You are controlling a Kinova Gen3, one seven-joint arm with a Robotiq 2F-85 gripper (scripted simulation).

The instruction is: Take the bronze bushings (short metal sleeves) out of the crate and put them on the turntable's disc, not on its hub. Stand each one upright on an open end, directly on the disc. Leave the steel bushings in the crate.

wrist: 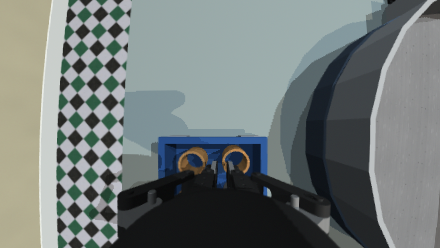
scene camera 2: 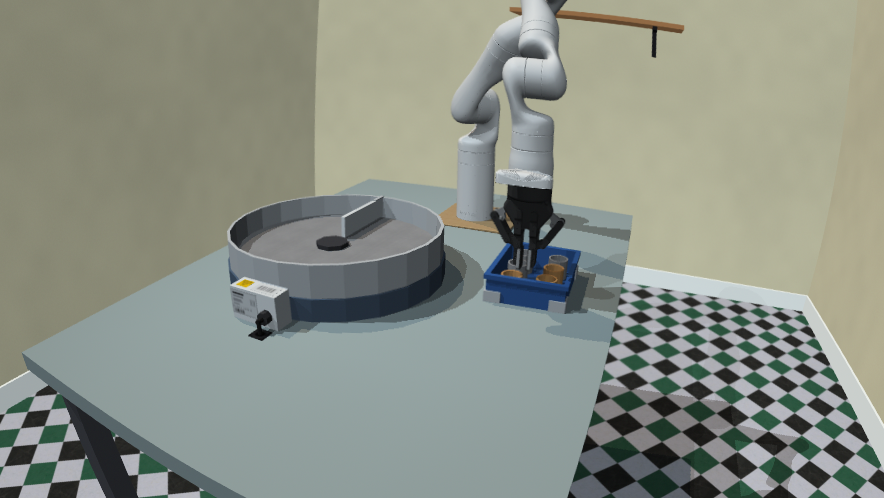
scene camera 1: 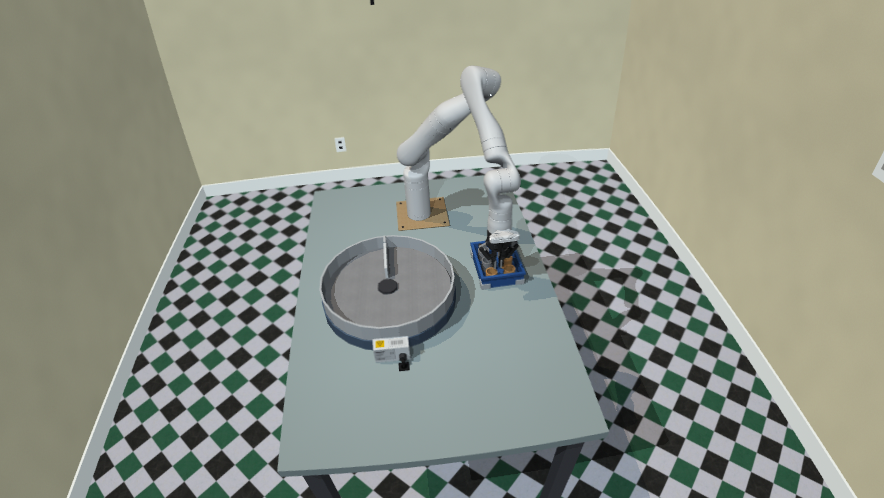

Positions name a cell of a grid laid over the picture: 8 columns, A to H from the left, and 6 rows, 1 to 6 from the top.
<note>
In view: my gripper (scene camera 2: E4), a blue crate (scene camera 2: F4) and a turntable disc (scene camera 2: C3).
My gripper is seen too in the wrist view (wrist: E5). The blue crate also shows in the wrist view (wrist: D4) and in scene camera 1 (scene camera 1: E4). The turntable disc is seen too in the wrist view (wrist: H5).
</note>
